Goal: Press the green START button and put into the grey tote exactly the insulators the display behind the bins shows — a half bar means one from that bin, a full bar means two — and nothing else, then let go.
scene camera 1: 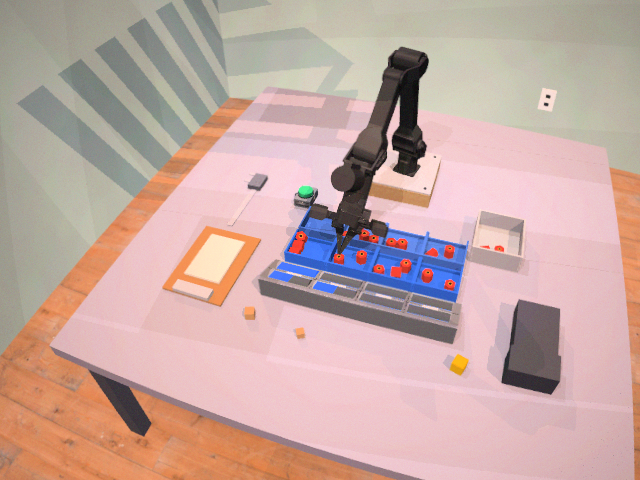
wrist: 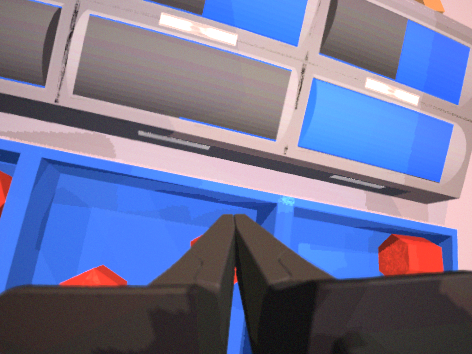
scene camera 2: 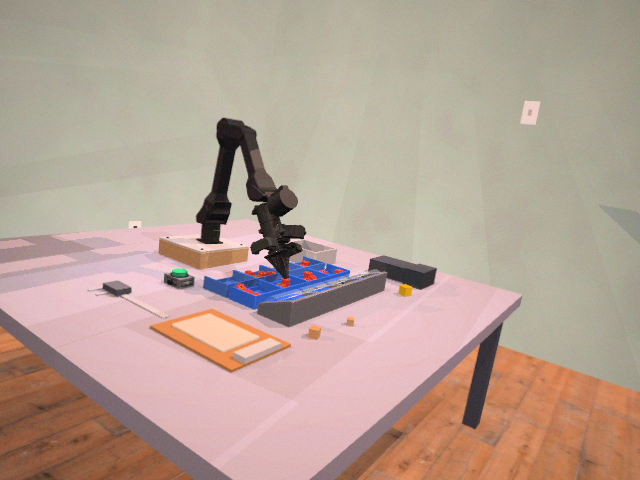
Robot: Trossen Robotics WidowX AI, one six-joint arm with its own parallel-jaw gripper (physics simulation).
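Note:
My gripper (scene camera 1: 340,251) (scene camera 2: 285,277) (wrist: 233,225) is shut and empty, its fingertips pointing down into a front bin of the blue bin tray (scene camera 1: 295,257) (scene camera 2: 242,299) (wrist: 100,165). A red insulator (scene camera 1: 338,259) (scene camera 2: 284,282) (wrist: 198,241) stands at the fingertips, mostly hidden behind them in the wrist view. More red insulators (scene camera 1: 361,257) (wrist: 415,255) lie in the bins. The display (scene camera 1: 356,312) (scene camera 2: 330,307) shows one full blue bar and two half bars. The grey tote (scene camera 1: 496,259) (scene camera 2: 323,256) holds red insulators (scene camera 1: 498,249). The green START button (scene camera 1: 305,191) (scene camera 2: 179,272) stands beside the tray.
A black block (scene camera 1: 532,346) (scene camera 2: 400,271) stands right of the display. A yellow cube (scene camera 1: 459,364) (scene camera 2: 405,290) and two orange cubes (scene camera 1: 249,313) (scene camera 1: 300,333) lie before it. An orange clipboard (scene camera 1: 173,281) (scene camera 2: 165,328) and a grey plug (scene camera 1: 257,181) (scene camera 2: 116,287) lie left.

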